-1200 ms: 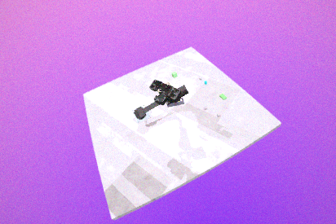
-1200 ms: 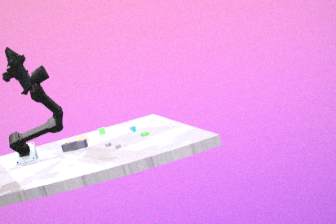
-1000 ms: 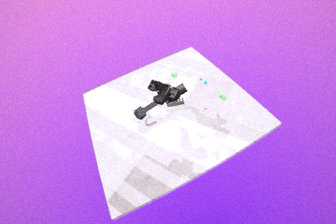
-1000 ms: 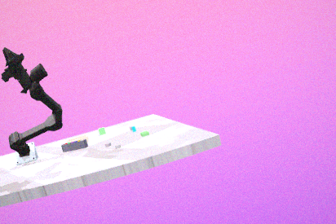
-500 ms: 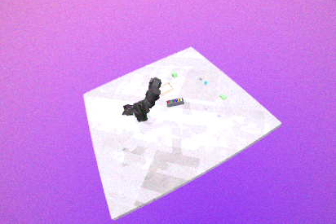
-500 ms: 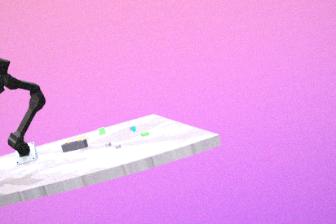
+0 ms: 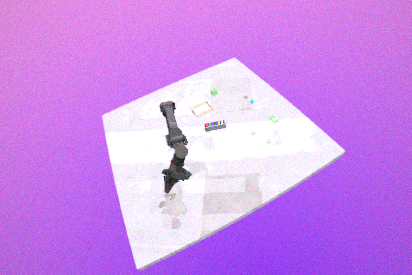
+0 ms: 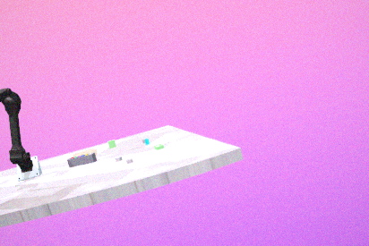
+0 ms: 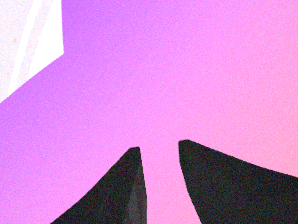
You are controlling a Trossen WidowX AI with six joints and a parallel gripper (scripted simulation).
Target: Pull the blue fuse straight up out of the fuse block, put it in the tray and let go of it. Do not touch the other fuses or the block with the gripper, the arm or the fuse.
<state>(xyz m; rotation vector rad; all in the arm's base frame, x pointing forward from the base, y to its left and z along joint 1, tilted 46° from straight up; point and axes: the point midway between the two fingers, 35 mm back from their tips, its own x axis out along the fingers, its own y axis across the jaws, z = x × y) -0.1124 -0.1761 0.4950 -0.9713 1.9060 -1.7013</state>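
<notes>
The blue fuse lies 430 mm ahead of my gripper tip, 470 mm to the left of it and 240 mm below it. Round my gripper tip: green fuse (390 mm ahead, 480 mm to the left, 240 mm below); red fuse (370 mm ahead, 490 mm to the left, 240 mm below); purple fuse (410 mm ahead, 480 mm to the left, 240 mm below).
</notes>
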